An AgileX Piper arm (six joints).
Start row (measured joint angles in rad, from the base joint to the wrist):
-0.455 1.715 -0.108 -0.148 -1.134 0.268
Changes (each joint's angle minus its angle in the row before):
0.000 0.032 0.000 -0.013 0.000 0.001
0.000 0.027 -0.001 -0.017 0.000 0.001
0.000 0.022 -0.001 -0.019 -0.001 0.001
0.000 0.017 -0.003 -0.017 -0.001 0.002
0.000 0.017 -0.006 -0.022 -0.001 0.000
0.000 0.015 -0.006 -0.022 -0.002 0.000
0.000 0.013 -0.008 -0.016 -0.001 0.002
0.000 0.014 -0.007 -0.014 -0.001 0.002
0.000 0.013 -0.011 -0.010 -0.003 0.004
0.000 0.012 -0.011 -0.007 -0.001 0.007
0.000 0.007 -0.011 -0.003 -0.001 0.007
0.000 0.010 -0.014 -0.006 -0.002 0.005
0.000 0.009 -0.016 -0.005 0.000 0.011
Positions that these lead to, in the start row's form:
-0.455 1.747 -0.108 -0.161 -1.134 0.269
-0.455 1.774 -0.109 -0.178 -1.134 0.270
-0.455 1.796 -0.110 -0.197 -1.135 0.271
-0.455 1.813 -0.113 -0.214 -1.136 0.273
-0.455 1.830 -0.119 -0.236 -1.137 0.273
-0.455 1.845 -0.125 -0.258 -1.139 0.273
-0.455 1.858 -0.133 -0.274 -1.140 0.275
-0.455 1.872 -0.140 -0.288 -1.141 0.277
-0.455 1.885 -0.151 -0.298 -1.144 0.281
-0.455 1.897 -0.162 -0.305 -1.145 0.288
-0.455 1.904 -0.173 -0.308 -1.146 0.295
-0.455 1.914 -0.187 -0.314 -1.148 0.300
-0.455 1.923 -0.203 -0.319 -1.148 0.311

